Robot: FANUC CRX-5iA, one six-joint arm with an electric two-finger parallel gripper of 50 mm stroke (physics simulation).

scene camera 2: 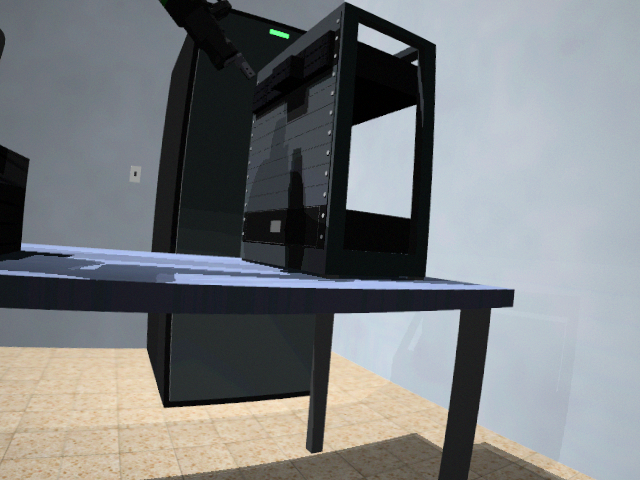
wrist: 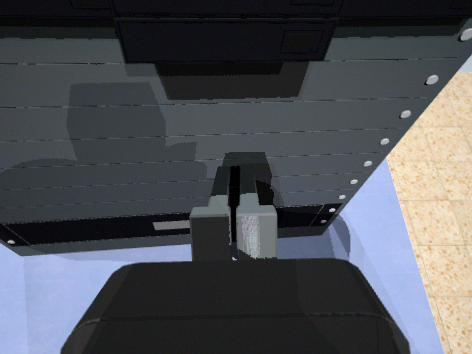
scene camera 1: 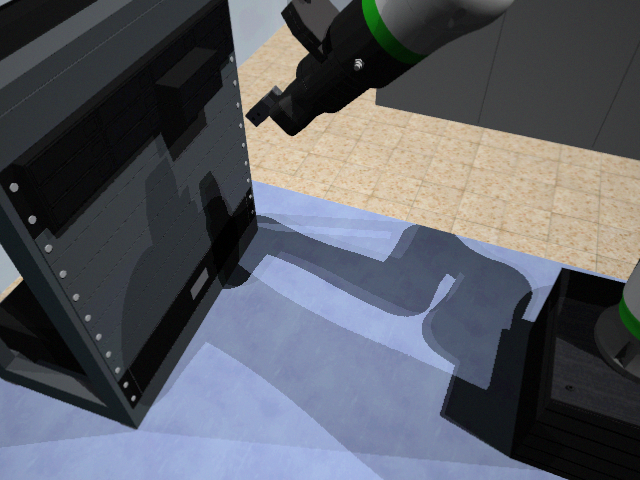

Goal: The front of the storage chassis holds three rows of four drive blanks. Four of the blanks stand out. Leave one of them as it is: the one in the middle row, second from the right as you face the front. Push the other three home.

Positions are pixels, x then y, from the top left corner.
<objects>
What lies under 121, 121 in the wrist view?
A rack frame.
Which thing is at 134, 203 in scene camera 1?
A rack frame.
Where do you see a rack frame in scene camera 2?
At 306, 100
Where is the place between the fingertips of the gripper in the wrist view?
At 236, 188
</objects>
